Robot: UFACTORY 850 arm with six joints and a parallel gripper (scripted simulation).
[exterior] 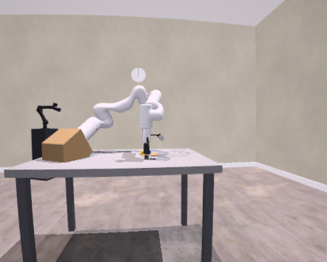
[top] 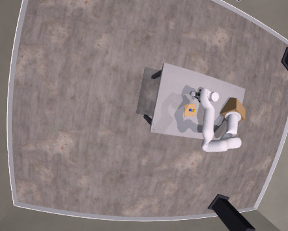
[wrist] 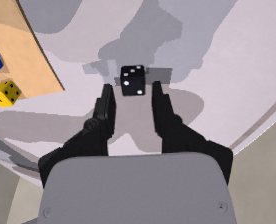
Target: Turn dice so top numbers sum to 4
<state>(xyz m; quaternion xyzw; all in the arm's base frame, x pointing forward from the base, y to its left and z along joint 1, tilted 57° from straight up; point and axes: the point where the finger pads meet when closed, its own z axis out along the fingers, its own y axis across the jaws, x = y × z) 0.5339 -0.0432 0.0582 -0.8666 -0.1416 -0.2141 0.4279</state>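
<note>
Right now my hand is 4 cm above the black die. The rest, counted from my hand: yellow die 7 cm behind, 15 cm to the left, 4 cm below; then tan mat 3 cm behind, 17 cm to the left, 5 cm below; then blue die 3 cm behind, 17 cm to the left, 4 cm below.
</note>
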